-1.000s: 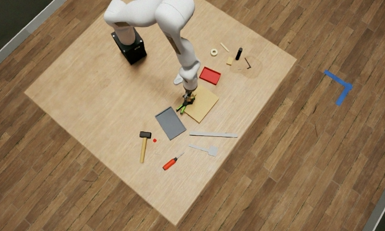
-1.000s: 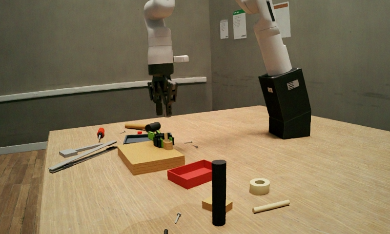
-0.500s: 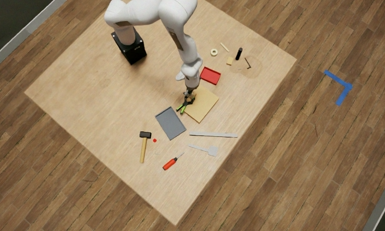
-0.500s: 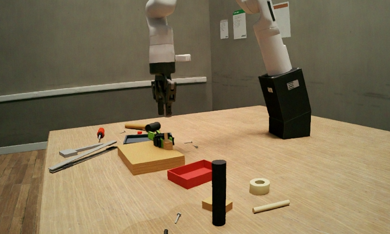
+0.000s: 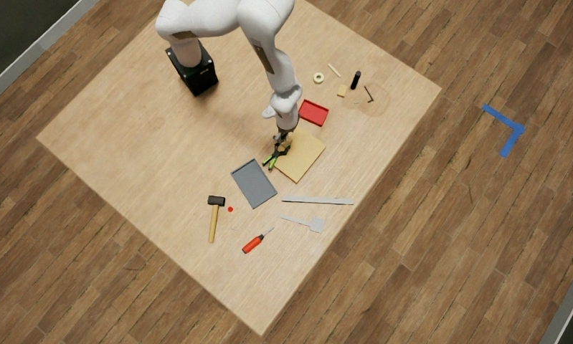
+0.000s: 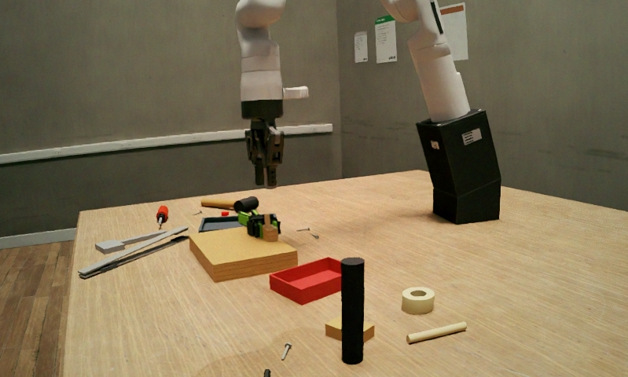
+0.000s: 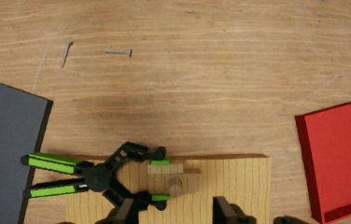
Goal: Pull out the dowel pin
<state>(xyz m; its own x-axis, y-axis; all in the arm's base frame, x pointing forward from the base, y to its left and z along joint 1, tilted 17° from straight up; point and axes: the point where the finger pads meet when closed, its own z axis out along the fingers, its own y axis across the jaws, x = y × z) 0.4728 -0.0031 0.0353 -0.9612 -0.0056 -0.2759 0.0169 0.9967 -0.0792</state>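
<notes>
Now: hand 9 cm above the dowel pin. Also, from my hand: wooden block (11 cm below); tan bench board (12 cm below, 6 cm ahead, 1 cm to the right); red tray (18 cm to the left, 14 cm below).
</notes>
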